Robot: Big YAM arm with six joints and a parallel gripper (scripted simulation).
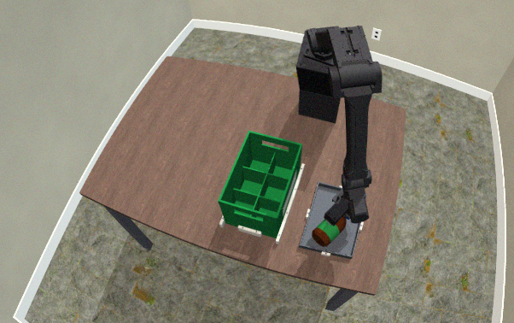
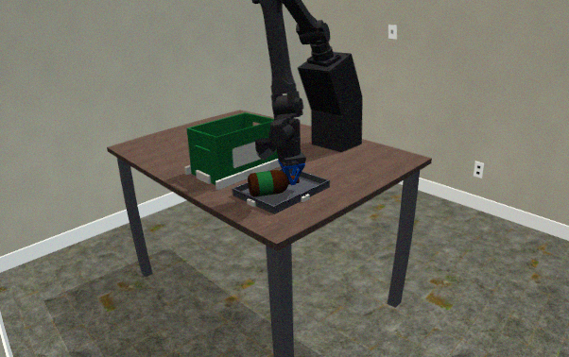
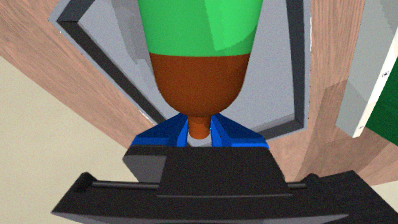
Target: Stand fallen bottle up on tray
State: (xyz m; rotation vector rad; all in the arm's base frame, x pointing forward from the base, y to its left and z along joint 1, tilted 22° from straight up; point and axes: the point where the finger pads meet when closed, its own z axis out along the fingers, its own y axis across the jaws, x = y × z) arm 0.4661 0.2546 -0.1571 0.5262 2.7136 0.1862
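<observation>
The tray lies 20 mm ahead of my hand, 20 mm to the right of it and 30 mm below it. Round my hand: bottle: 50 mm ahead, 20 mm to the right; then green crate: 40 mm ahead, 290 mm to the right, 40 mm above.
</observation>
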